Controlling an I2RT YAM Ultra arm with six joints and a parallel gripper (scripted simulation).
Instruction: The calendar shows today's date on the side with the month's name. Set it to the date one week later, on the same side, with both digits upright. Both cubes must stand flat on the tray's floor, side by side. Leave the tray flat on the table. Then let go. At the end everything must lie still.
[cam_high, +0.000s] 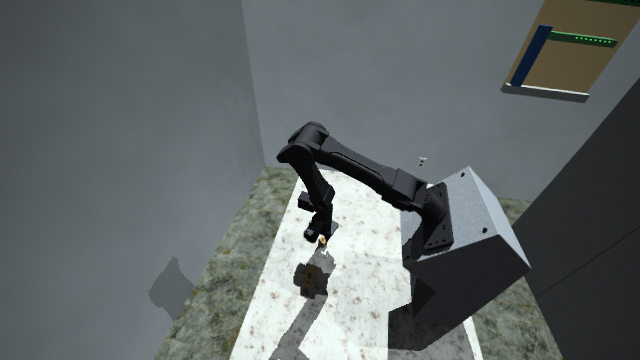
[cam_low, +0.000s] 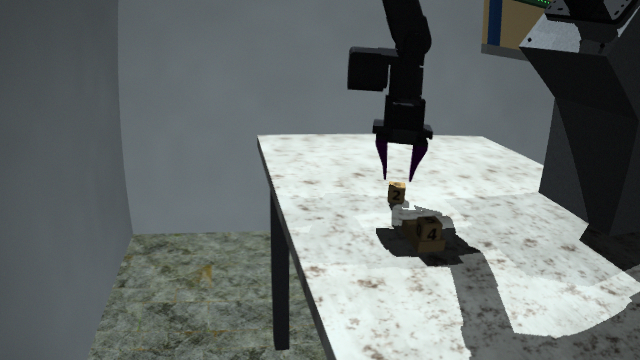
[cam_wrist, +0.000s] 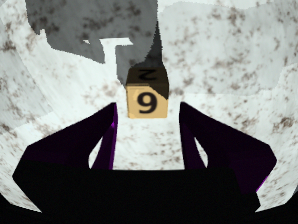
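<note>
The wooden digit cube lies 3 cm below my hand.
</note>
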